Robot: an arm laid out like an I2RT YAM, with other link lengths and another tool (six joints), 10 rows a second.
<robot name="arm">
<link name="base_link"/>
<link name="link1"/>
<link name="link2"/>
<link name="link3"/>
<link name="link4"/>
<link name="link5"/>
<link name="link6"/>
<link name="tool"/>
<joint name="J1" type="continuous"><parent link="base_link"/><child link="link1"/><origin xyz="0 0 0.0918" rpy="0 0 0"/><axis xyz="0 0 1"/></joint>
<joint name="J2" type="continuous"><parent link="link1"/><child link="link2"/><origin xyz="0.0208 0.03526 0.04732" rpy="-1.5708 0 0"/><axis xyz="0 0 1"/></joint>
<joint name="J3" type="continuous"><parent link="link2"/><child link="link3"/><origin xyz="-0.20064 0 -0.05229" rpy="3.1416 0 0"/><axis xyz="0 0 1"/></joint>
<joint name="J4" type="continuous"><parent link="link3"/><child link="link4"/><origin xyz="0.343 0.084 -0.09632" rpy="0 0 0"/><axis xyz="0 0 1"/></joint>
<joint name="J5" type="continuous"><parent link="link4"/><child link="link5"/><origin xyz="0.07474 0.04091 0.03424" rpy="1.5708 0 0"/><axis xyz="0 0 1"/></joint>
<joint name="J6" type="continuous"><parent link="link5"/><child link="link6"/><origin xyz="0.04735 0 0.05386" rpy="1.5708 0 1.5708"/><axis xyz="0 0 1"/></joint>
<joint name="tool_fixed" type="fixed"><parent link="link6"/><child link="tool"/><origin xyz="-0.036 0 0.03" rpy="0.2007 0 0.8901"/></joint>
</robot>
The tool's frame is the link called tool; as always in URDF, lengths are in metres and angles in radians. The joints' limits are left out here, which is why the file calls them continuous.
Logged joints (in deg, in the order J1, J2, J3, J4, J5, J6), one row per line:
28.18, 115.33, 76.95, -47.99, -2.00, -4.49
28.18, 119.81, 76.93, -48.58, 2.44, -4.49
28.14, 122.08, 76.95, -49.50, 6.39, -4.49
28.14, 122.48, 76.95, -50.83, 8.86, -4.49
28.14, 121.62, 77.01, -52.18, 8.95, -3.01
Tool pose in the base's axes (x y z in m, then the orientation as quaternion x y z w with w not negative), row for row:
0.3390, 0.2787, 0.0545, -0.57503, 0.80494, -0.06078, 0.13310
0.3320, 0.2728, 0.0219, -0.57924, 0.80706, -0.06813, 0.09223
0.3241, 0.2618, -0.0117, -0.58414, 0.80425, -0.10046, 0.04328
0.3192, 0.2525, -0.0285, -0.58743, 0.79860, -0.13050, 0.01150
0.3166, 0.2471, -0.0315, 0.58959, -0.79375, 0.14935, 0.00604
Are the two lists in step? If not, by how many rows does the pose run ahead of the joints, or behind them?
The pose runs 1 row behind the joints: the pose in row i belongs to the joints in row i - 1.
